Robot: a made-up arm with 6 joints. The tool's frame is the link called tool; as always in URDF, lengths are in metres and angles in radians.
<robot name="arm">
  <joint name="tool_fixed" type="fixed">
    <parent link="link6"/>
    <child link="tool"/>
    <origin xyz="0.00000 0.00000 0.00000"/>
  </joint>
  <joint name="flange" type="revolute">
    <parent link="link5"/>
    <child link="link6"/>
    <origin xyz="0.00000 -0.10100 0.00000" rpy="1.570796 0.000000 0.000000"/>
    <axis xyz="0 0 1"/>
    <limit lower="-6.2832" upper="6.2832"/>
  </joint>
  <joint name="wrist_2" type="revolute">
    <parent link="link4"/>
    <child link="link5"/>
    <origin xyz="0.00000 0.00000 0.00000" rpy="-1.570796 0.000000 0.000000"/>
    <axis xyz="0 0 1"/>
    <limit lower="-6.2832" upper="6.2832"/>
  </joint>
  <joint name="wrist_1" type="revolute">
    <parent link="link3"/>
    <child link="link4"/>
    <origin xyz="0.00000 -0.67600 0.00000" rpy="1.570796 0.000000 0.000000"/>
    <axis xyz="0 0 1"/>
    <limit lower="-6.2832" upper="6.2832"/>
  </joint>
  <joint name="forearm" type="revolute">
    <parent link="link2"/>
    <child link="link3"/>
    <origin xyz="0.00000 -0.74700 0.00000"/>
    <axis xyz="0 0 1"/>
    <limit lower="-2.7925" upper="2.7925"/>
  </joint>
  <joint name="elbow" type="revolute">
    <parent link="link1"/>
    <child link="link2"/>
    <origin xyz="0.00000 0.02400 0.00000" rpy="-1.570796 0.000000 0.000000"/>
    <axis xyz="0 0 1"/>
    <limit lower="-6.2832" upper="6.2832"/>
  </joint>
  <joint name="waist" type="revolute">
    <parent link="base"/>
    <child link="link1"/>
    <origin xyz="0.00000 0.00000 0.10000"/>
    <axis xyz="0 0 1"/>
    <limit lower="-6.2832" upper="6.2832"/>
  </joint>
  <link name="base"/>
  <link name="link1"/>
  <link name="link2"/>
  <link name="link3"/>
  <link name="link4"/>
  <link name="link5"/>
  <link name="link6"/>
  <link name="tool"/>
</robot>
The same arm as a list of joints. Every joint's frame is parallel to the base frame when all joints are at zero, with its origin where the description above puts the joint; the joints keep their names.
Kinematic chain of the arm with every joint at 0, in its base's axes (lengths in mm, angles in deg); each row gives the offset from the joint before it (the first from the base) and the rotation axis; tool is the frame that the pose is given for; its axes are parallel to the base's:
waist: xyz 0.0 0.0 100.0 axis +z
elbow: xyz 0.0 24.0 0.0 axis +y
forearm: xyz 0.0 0.0 747.0 axis +y
wrist_1: xyz 0.0 0.0 676.0 axis +z
wrist_2: xyz 0.0 0.0 0.0 axis +y
flange: xyz 0.0 0.0 101.0 axis +z
tool: xyz 0.0 0.0 0.0
Joint limits (deg, base to tool): -360.00..360.00 -360.00..360.00 -160.00..160.00 -360.00..360.00 -360.00..360.00 -360.00..360.00

